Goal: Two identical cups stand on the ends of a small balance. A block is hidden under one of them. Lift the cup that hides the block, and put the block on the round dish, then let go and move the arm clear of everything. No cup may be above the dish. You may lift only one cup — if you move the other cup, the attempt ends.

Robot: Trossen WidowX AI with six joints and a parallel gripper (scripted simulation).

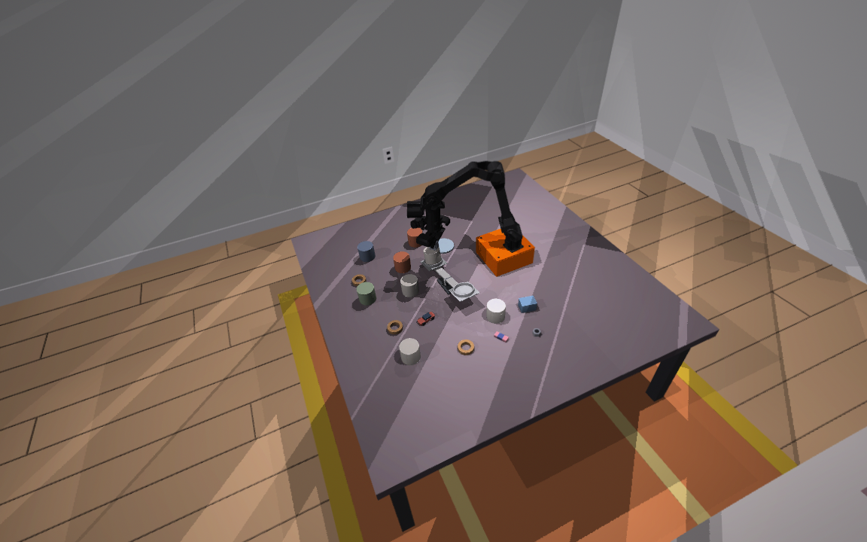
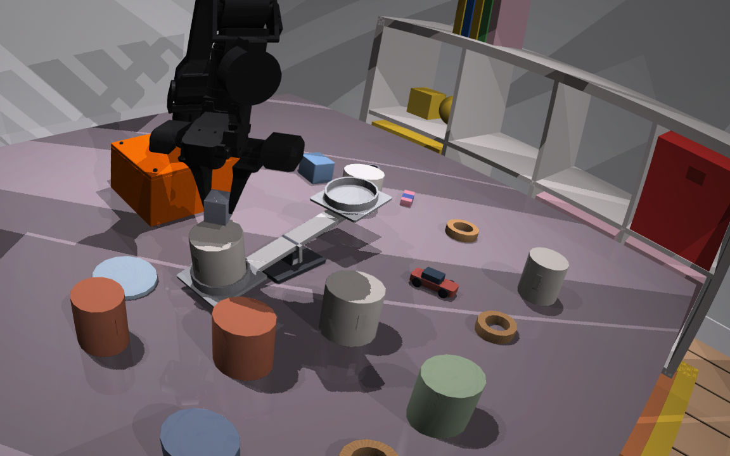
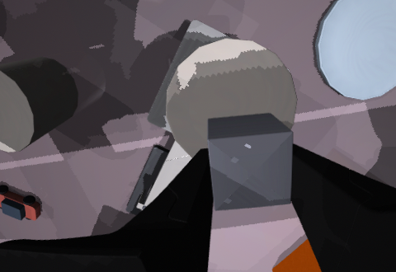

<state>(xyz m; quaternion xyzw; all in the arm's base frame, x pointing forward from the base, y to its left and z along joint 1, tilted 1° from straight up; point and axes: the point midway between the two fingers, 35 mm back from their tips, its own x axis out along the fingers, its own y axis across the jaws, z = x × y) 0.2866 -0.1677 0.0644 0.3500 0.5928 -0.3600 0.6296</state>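
My gripper tip is 10 cm past the round dish, 9 cm to the left of it and 11 cm above it. Also, from my gripper tip: balance 2 cm ahead, 13 cm to the left, 8 cm below; toy car 19 cm ahead, 24 cm to the left, 10 cm below; green cup 33 cm ahead, 2 cm to the left, 8 cm below.
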